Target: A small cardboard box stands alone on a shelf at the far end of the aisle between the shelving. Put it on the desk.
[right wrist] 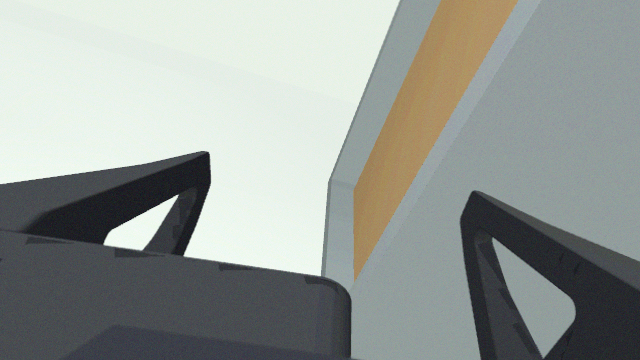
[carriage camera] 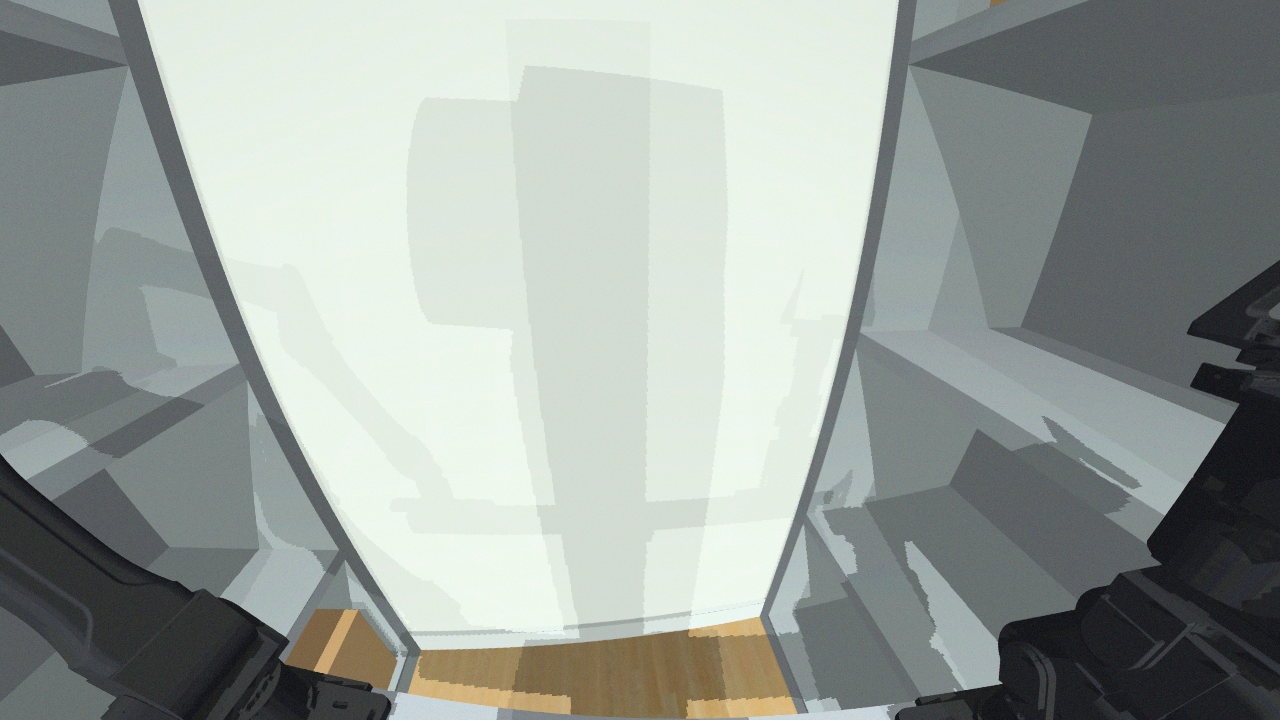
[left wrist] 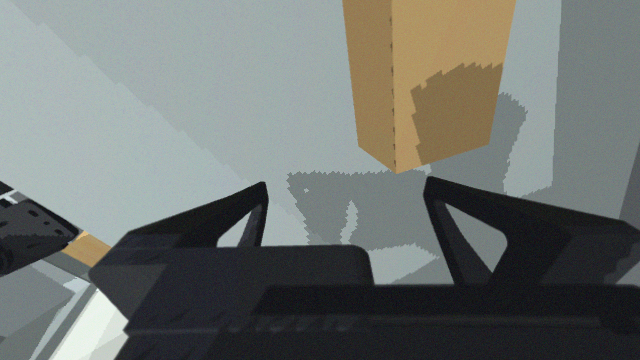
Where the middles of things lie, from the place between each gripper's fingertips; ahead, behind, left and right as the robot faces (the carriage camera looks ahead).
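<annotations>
My left gripper: 6 cm right of the cardboard box (left wrist: 425, 87), 4 cm past it, 1 cm above it.
My right gripper: 7 cm past the cardboard box, 117 cm right of it, 22 cm above it.
</annotations>
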